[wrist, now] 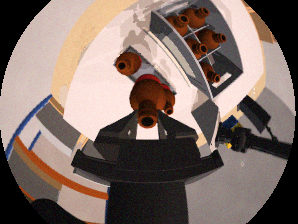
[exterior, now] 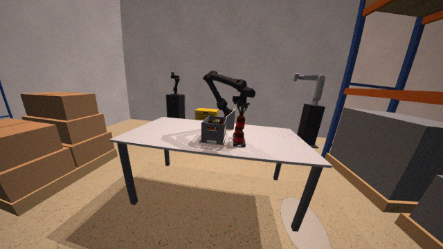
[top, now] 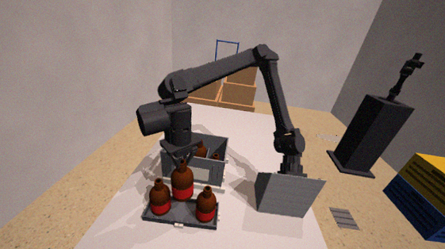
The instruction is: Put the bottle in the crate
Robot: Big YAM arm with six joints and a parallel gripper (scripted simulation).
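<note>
Now: the brown bottle 6 cm below my hand. Also, from my hand: grey crate: 23 cm to the right, 17 cm below, 1 cm ahead; dark tray: 24 cm below.
</note>
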